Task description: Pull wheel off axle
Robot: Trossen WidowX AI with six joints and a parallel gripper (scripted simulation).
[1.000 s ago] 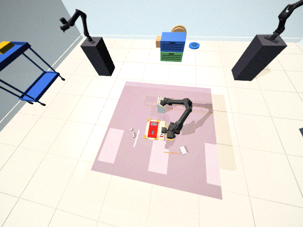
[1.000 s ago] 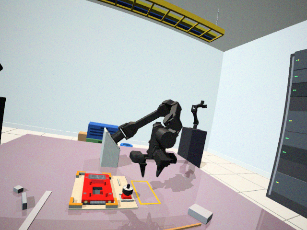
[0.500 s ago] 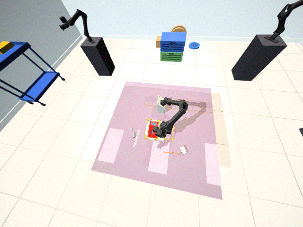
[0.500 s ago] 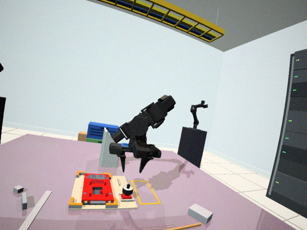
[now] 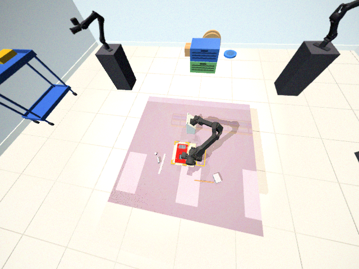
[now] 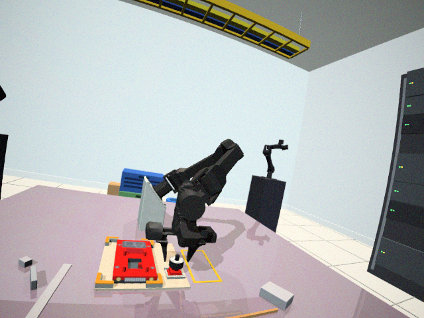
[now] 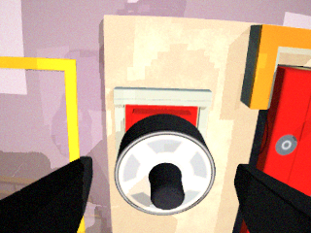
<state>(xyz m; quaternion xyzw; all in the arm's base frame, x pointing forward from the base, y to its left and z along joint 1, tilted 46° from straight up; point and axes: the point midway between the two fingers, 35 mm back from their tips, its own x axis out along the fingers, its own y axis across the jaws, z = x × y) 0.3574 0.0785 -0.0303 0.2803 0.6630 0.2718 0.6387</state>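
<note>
My gripper tip is now right at the black wheel. Round my gripper tip: thin orange stick: 180 mm ahead, 130 mm to the left, 40 mm below; then upright axle: 10 mm below; then white strip: 290 mm to the right, 70 mm ahead, 40 mm below.
</note>
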